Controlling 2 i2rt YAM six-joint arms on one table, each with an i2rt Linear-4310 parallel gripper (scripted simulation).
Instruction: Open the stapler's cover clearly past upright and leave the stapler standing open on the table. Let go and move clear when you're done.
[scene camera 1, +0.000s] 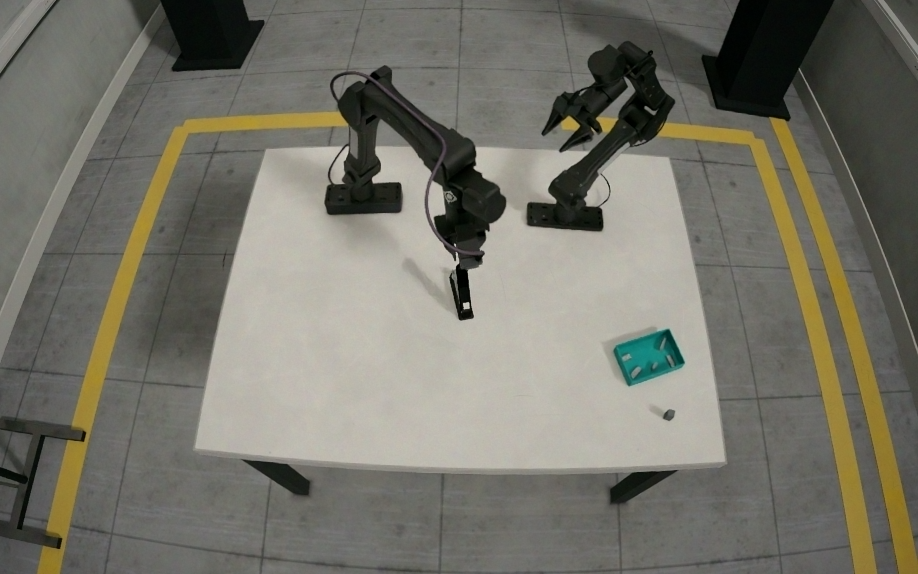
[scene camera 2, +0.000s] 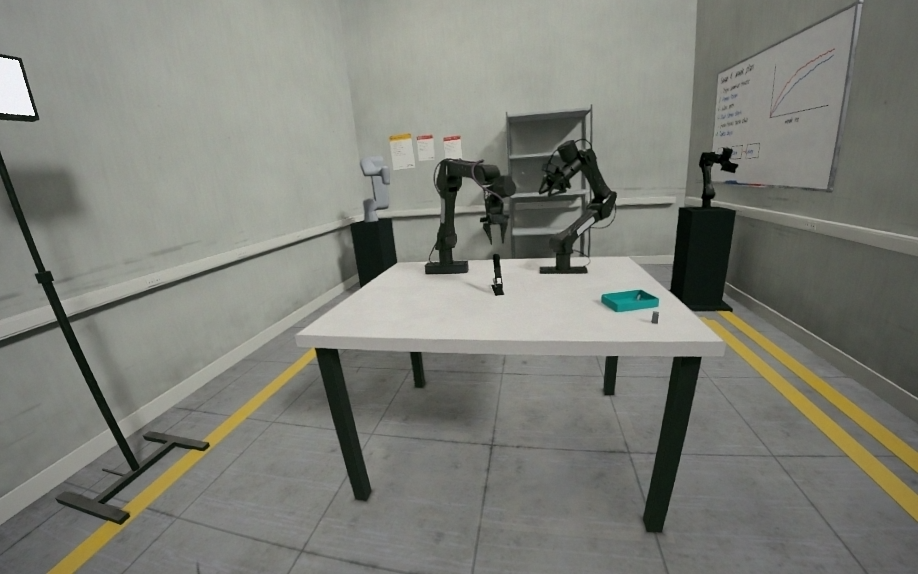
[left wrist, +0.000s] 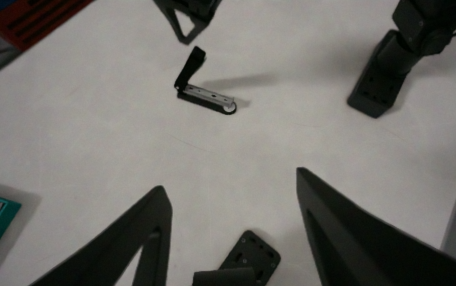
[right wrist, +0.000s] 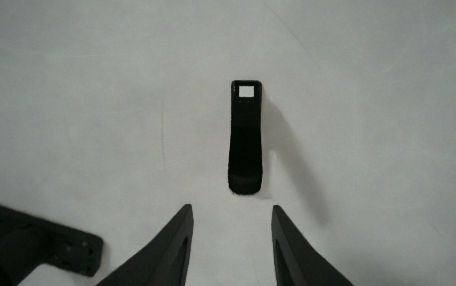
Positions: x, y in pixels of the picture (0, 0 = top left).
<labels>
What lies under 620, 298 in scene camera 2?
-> A teal tray.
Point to a teal tray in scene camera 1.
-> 644, 351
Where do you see a stapler cover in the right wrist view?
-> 245, 169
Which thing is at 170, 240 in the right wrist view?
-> My right gripper.
</labels>
